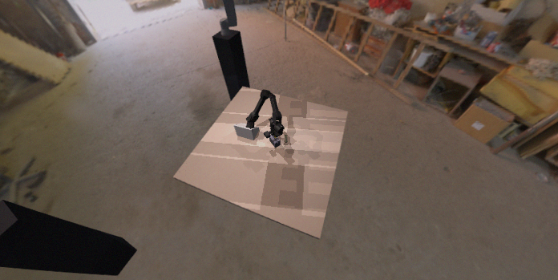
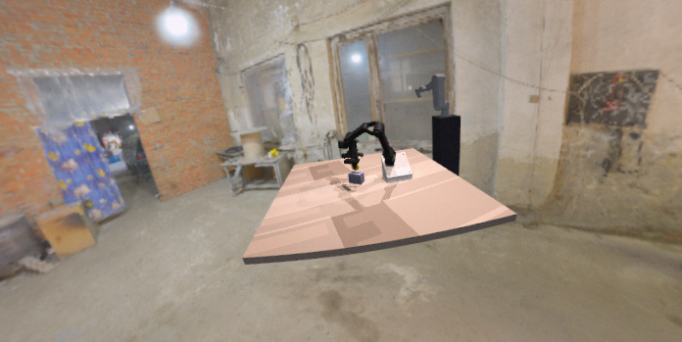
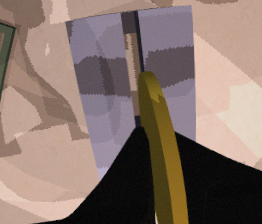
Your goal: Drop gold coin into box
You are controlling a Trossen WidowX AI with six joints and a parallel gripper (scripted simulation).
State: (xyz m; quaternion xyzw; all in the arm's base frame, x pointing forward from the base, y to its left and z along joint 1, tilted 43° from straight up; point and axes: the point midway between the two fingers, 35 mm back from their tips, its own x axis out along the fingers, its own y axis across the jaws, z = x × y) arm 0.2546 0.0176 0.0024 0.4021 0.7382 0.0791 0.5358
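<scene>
Now: gripper tip 20 mm below the gold coin.
</scene>
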